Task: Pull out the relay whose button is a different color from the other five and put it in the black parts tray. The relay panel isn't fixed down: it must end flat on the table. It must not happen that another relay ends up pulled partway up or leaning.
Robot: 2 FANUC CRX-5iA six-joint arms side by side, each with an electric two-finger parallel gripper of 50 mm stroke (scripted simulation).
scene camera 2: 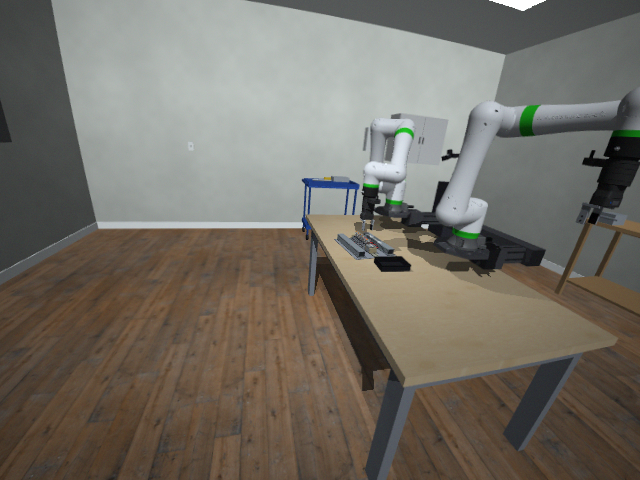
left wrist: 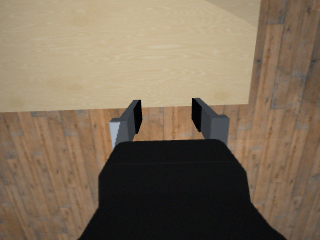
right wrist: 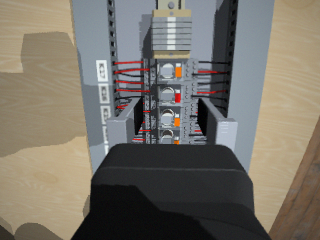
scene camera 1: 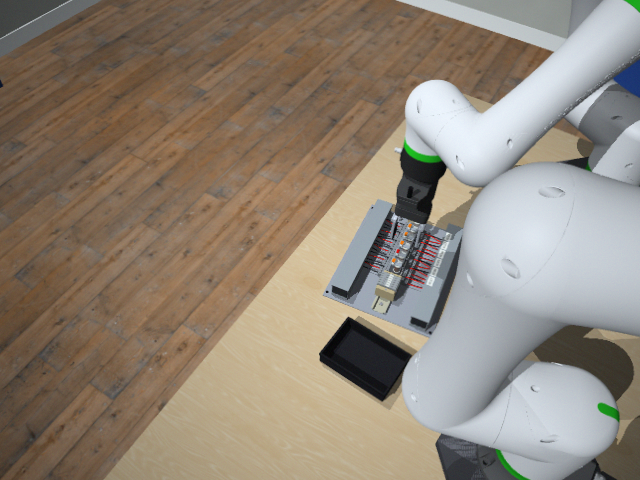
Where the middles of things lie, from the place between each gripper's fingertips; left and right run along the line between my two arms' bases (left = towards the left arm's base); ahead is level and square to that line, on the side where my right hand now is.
Right now my right hand (scene camera 1: 404, 239) is 1 cm to the left of the relay panel (scene camera 1: 374, 288) and 11 cm above it. Round my right hand: black parts tray (scene camera 1: 366, 354) (4 cm behind, 26 cm to the left, 12 cm below).
Right now the black parts tray is 570 mm to the right of my left hand (scene camera 2: 585, 223), 420 mm below it and 310 mm ahead of it. Round my left hand: relay panel 850 mm to the right, 420 mm below, 350 mm ahead.
